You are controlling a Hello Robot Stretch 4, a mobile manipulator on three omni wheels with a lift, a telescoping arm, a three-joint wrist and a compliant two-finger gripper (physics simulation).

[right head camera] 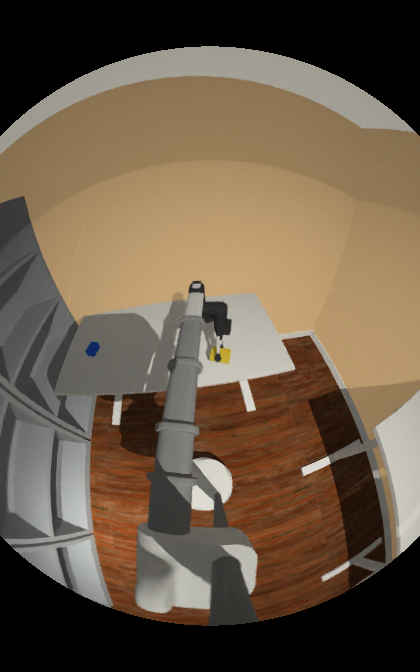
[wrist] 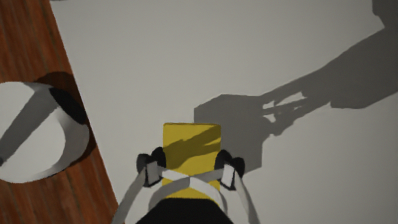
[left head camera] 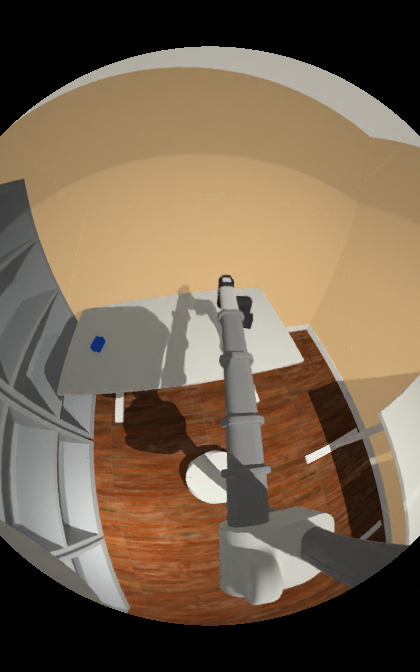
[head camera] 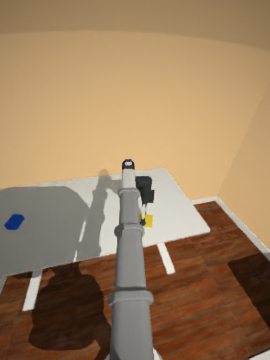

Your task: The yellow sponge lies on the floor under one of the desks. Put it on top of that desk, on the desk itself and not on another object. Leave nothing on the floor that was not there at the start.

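Places are measured from the robot's base along level axes (x down, y back, z left), in millimetres.
Where they show: gripper, fingertip midpoint: [wrist: 192, 161] [head camera: 143, 219].
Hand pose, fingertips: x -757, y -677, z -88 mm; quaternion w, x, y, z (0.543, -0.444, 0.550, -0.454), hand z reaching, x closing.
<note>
After its pixels a point has its place.
The yellow sponge [head camera: 149, 220] {y -653, x -782, z -122 mm} [right head camera: 225, 354] [wrist: 191, 142] {y -680, x -781, z -62 mm} is held between the two fingertips of my gripper [head camera: 144, 219] {y -677, x -757, z -87 mm} [right head camera: 220, 352] [wrist: 192, 161] {y -677, x -757, z -87 mm}, which is shut on it. Both are over the right part of the white desk [head camera: 185, 215] {y -751, x -692, z -398 mm} [left head camera: 270, 330] [right head camera: 260, 340] [wrist: 125, 60] {y -600, x -692, z 62 mm}. In the wrist view the sponge's shadow lies on the desk top, offset to the right and partly overlapped by the sponge, so the sponge looks a little above the surface. In the left head view the arm hides the sponge and fingertips.
A blue object [head camera: 14, 222] {y -698, x -737, z 739 mm} [left head camera: 98, 344] [right head camera: 92, 349] is on the desk's left part. A round white object [left head camera: 206, 477] [right head camera: 215, 482] [wrist: 30, 132] {y -64, x -187, z -6 mm} stands on the floor before the desk. A grey shelf unit [left head camera: 75, 547] [right head camera: 55, 540] is at left, and another white desk [left head camera: 407, 445] [right head camera: 402, 455] at right.
</note>
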